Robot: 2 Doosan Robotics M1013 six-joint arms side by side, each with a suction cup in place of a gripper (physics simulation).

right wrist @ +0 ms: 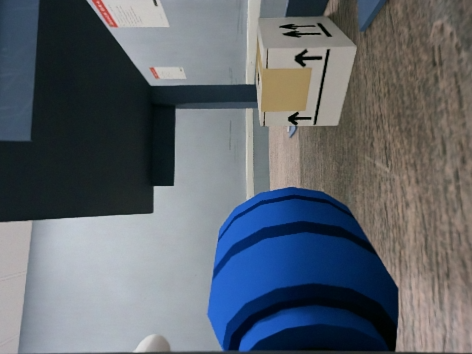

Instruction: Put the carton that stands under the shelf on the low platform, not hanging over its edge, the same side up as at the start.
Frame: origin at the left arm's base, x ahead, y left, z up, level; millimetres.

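Seen in the pictures: right hand, its tool point: [287, 250].
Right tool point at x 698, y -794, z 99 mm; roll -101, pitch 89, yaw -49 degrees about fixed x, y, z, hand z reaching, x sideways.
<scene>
Offsets run from my right tool point to a thing's middle. "spot": to the spot under its first point.
The view is turned on its side, with the floor at the right. The white carton {dx +207, dy +238, dz -54 mm} [330, 82] stands on the wood-grain floor at the upper right. Its black arrows point left in the picture, away from the floor, and a tan patch shows on its near face. My right suction cup [305, 250], large and blue, fills the lower middle. It is apart from the carton, with no thing on it. The shelf [95, 150] shows its dark underside at the left, on the upper side of the room. My left suction cup does not show. I cannot make out the low platform.
A dark blue shelf beam {spot: dx +301, dy +485, dz +92 mm} [205, 95] runs behind the carton. A blue part {spot: dx +187, dy +125, dz -94 mm} [369, 11] lies at the top right edge near the floor. Red-and-white labels [135, 11] are on the grey wall [125, 270]. A white rounded piece [153, 344] shows at the bottom edge.
</scene>
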